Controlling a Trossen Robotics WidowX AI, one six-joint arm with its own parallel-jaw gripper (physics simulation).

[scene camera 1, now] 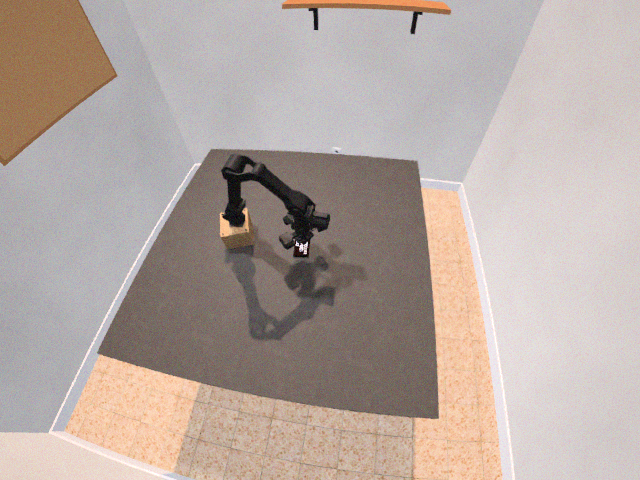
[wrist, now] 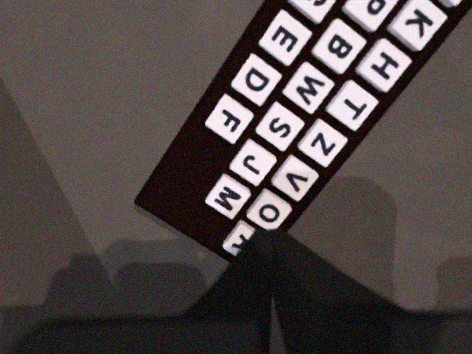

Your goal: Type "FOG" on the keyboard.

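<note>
A dark keyboard with white letter keys lies slantwise on the dark table. In the wrist view the F key is at the end of one outer row, and the O key is near the lower end of the opposite outer row. The G key is partly cut off at the top edge, if it is the key beyond the E key. My gripper is shut and empty. Its tips show at the lower edge of the O key and cover part of the key beside it. Whether they touch a key cannot be told.
The dark table top carries the wooden block under the arm's base, left of the keyboard. Shadows of the arm fall on the table. Walls stand around it, with an orange shelf high on the back wall.
</note>
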